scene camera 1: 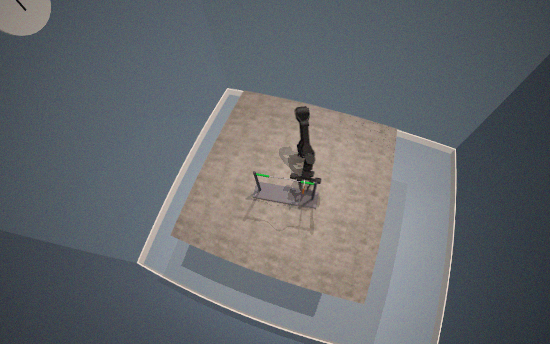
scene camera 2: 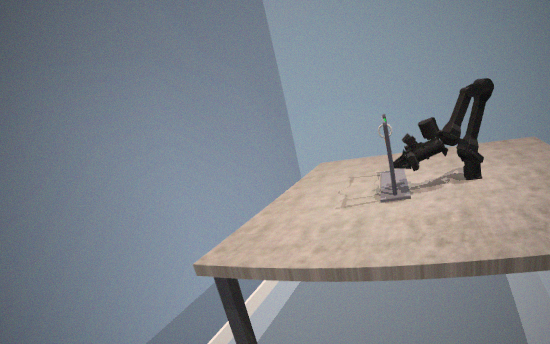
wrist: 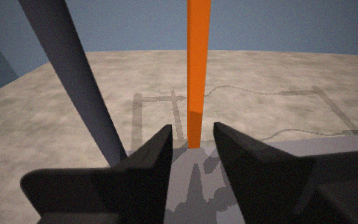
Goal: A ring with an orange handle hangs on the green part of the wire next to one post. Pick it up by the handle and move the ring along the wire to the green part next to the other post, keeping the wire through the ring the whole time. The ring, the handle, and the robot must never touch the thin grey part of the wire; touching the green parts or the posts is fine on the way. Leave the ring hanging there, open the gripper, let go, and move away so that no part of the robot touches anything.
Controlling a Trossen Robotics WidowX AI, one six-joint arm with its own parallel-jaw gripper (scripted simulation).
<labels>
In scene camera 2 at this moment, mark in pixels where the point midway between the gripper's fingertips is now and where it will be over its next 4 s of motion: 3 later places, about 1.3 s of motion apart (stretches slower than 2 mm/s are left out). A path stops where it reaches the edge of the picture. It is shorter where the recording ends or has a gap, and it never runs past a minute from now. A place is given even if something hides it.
My gripper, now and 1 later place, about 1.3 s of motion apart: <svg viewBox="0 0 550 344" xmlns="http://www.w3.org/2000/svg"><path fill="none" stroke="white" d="M391 166L403 161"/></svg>
</labels>
